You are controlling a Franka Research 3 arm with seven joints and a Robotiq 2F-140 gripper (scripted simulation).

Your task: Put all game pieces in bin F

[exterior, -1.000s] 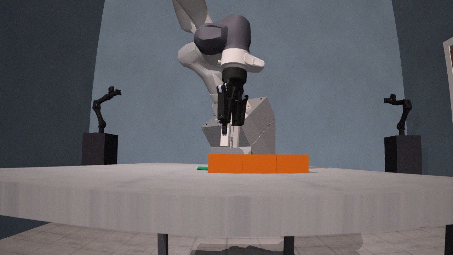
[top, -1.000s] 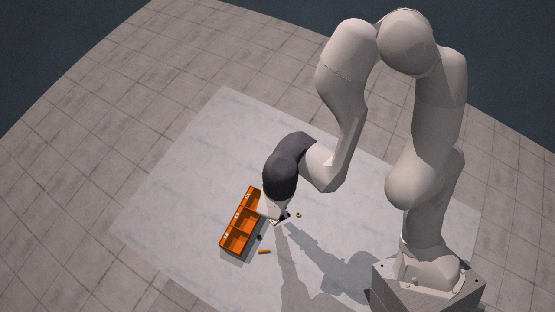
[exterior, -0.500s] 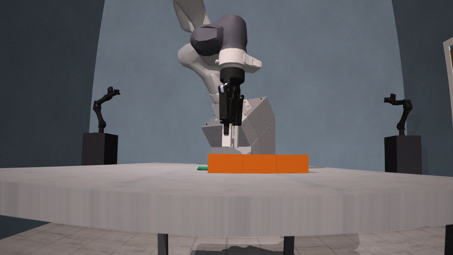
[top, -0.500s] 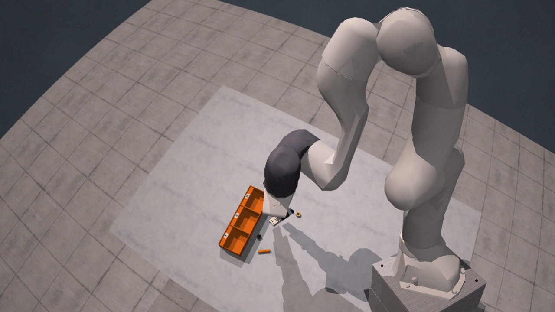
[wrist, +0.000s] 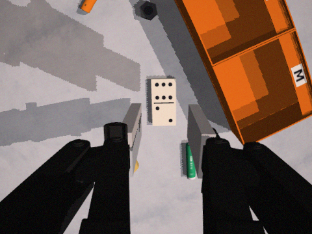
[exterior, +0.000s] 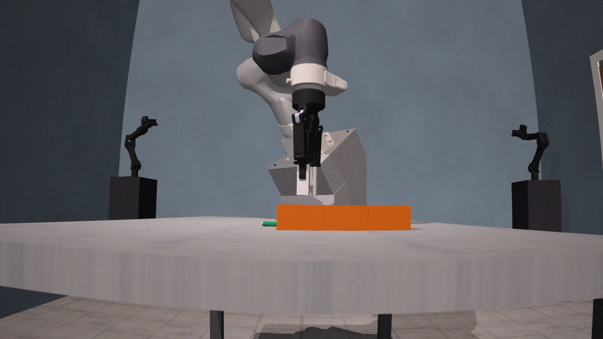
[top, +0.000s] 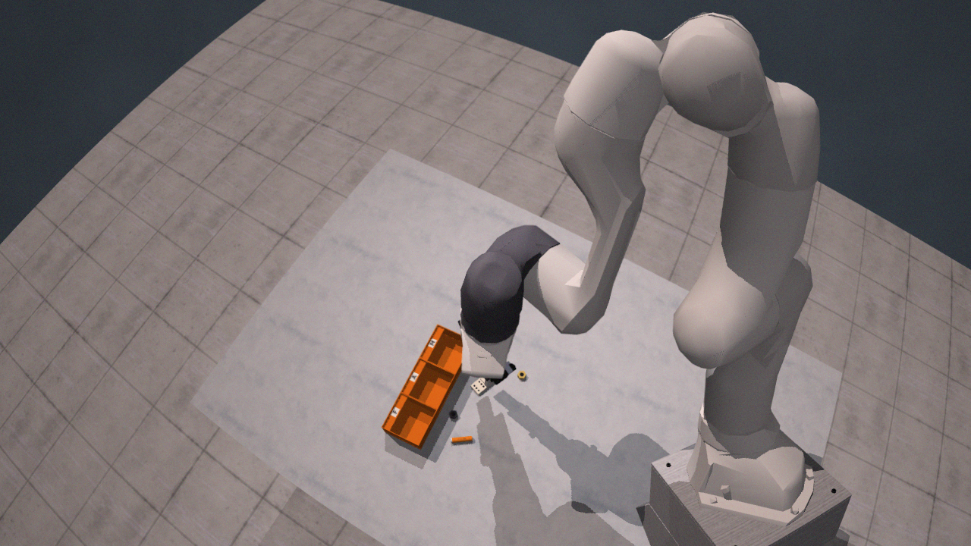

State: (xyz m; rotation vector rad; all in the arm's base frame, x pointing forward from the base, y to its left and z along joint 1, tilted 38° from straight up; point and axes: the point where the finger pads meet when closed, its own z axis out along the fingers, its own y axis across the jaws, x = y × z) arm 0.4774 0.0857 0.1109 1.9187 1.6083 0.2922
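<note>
My gripper is now 10 cm above the white domino. Also, from my hand: green cylinder 10 cm below, 8 cm to the right, 1 cm ahead; yellow nut 10 cm below, 6 cm to the right, 6 cm behind; black nut 10 cm below, 9 cm to the left, 1 cm ahead.
</note>
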